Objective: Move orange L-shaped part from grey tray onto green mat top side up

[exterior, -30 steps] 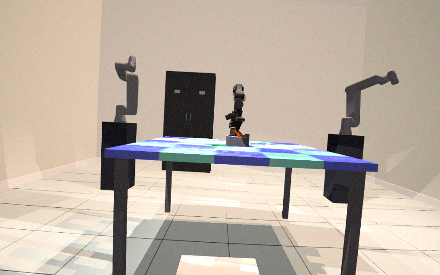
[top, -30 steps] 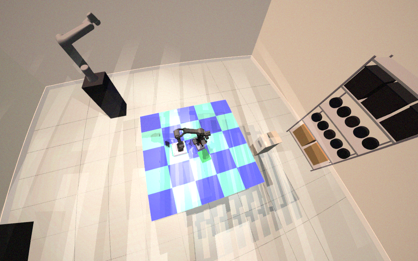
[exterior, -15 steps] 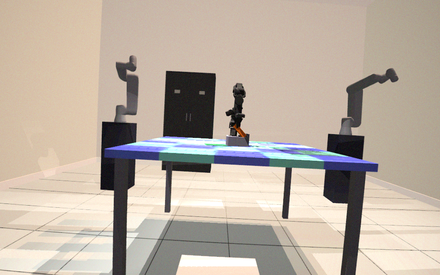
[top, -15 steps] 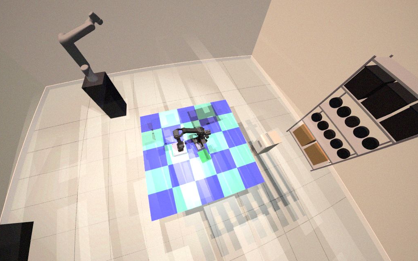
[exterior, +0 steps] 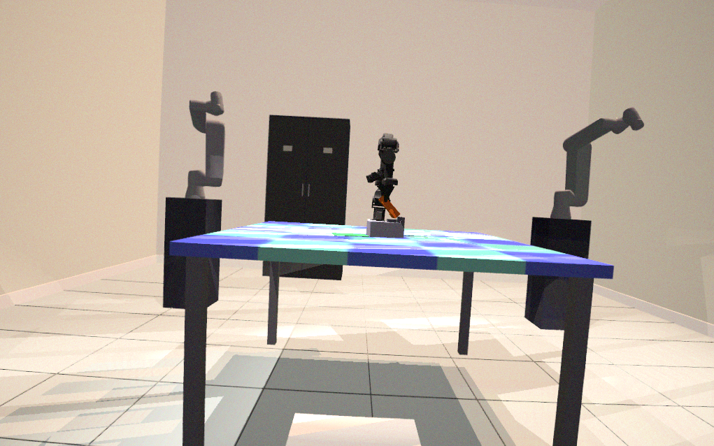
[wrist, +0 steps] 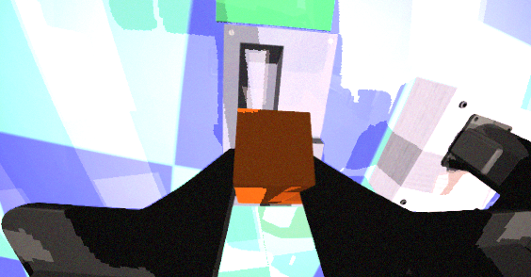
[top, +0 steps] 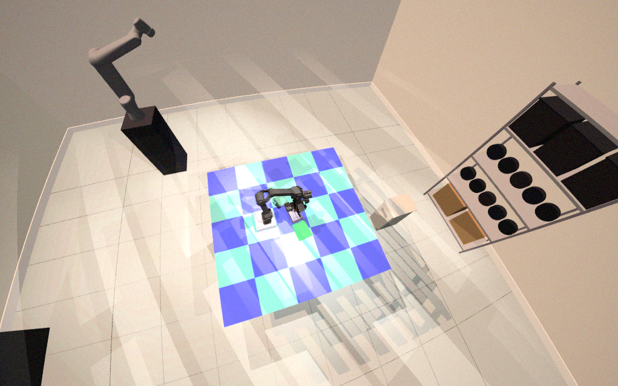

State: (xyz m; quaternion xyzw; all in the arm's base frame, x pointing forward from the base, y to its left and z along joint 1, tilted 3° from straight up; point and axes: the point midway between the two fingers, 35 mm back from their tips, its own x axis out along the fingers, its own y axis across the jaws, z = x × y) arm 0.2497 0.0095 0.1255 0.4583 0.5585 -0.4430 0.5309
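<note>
Now: the green mat 10 mm ahead of my gripper tip, 140 mm to the right of it and 170 mm below it. Round my gripper tip: orange L-shaped part 20 mm behind, 30 mm to the left, 30 mm below.
</note>
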